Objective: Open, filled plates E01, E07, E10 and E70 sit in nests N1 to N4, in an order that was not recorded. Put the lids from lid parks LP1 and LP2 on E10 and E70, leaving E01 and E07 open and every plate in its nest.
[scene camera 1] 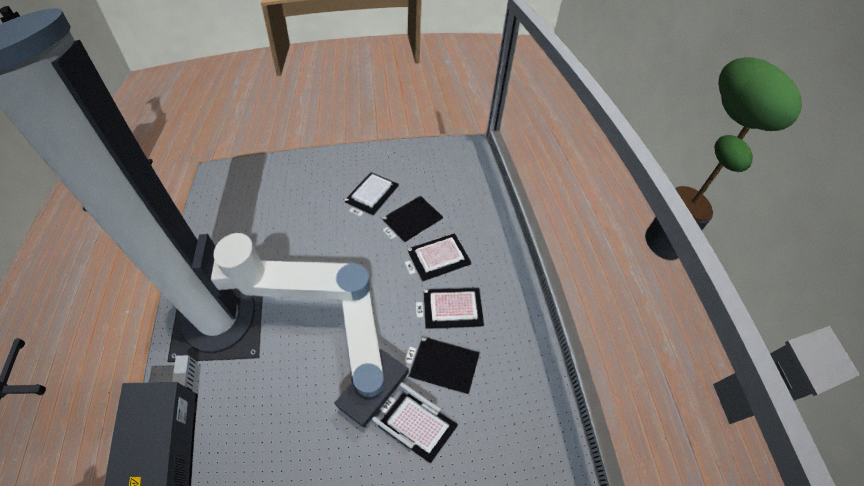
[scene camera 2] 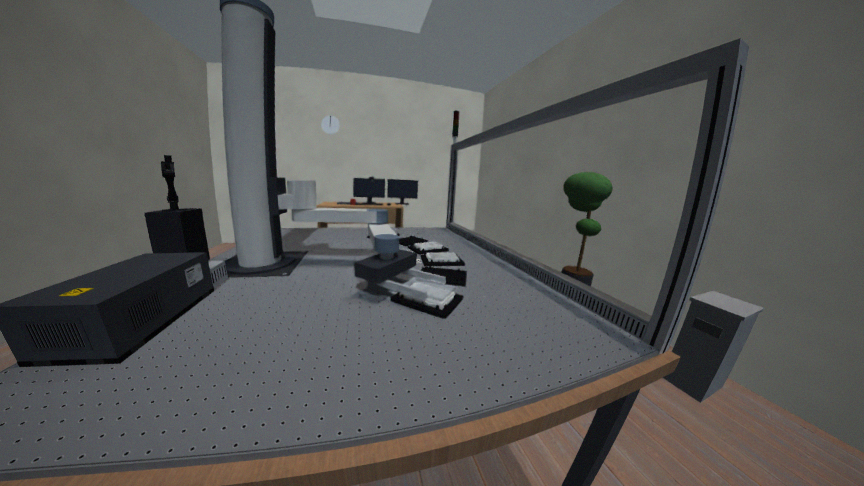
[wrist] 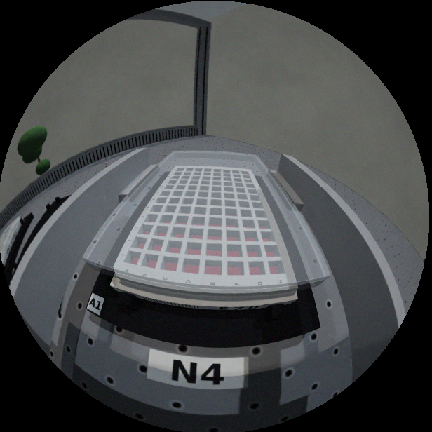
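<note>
My gripper is shut on a clear lid, one finger along each long side. The lid is level, a little above the open plate E70, roughly centred over it. E70 sits in nest N4; its label is partly hidden. Lid parks LP1 and LP2 show bare black. Pink-welled plates sit in N2 and N3, apparently open. The plate in N1 looks paler and seems lidded. Their names cannot be read.
The arm's column stands at the left, with a dark control box nearer the front. A framed screen runs along the right edge. LP1 lies directly beside N4.
</note>
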